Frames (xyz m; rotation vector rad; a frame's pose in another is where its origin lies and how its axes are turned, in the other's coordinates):
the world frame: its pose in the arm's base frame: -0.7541 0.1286 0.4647 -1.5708 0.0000 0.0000
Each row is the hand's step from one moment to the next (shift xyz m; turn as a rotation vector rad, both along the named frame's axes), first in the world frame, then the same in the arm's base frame.
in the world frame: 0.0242 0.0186 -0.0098 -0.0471 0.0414 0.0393
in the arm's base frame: 0.0242 -0.0098 -0.0186 -0.0471 0.0393 -0.0414
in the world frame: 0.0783 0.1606 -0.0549 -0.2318 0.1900 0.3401
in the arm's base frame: 0.0783 -0.0549 -0.1606 -0.2318 0.3401 -0.1900
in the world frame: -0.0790 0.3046 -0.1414 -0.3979 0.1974 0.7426
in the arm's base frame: -0.0790 -0.1414 -0.3046 -0.3979 0.7426 -0.1974
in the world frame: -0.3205 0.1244 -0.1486 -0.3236 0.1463 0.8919
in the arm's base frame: -0.3205 -0.1486 -0.1244 -0.3236 0.8919 -0.1463
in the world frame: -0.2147 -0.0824 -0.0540 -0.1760 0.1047 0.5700
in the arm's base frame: -0.2147 -0.0540 0.0824 -0.1760 0.5700 -0.1047
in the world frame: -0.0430 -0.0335 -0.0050 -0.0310 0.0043 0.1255
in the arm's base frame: -0.0430 -0.0050 0.0335 -0.0310 0.1255 -0.0043
